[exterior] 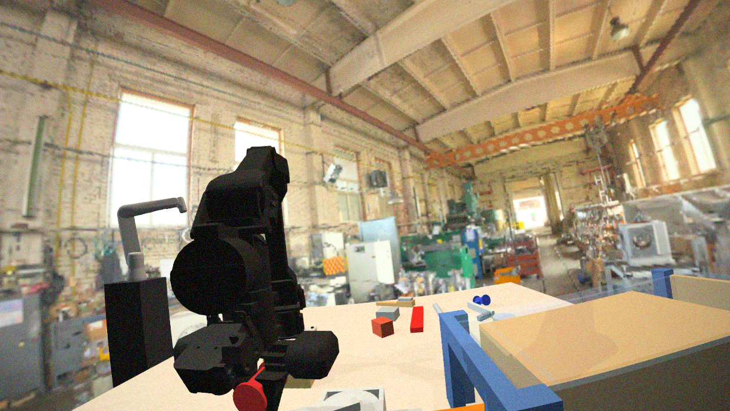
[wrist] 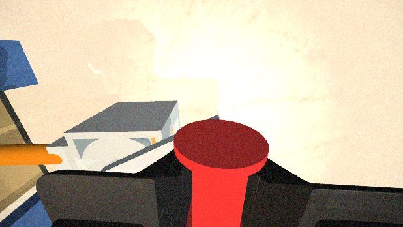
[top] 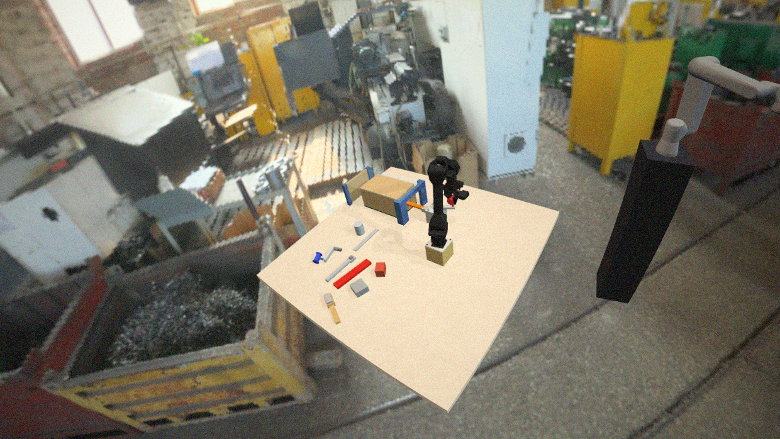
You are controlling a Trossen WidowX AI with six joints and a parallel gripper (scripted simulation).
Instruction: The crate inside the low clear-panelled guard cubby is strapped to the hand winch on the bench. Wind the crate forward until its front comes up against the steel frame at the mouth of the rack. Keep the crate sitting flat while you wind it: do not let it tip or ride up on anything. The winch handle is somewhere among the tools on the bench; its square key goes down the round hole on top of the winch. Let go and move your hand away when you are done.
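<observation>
The red-knobbed winch handle is 4 cm ahead of my gripper tip, 1 cm to the left of it and 1 cm below it. Round my gripper tip: red knob: 2 cm above; then blue steel frame: 26 cm ahead, 1 cm below; then grey winch: 8 cm below, 8 cm ahead, 3 cm to the left.
</observation>
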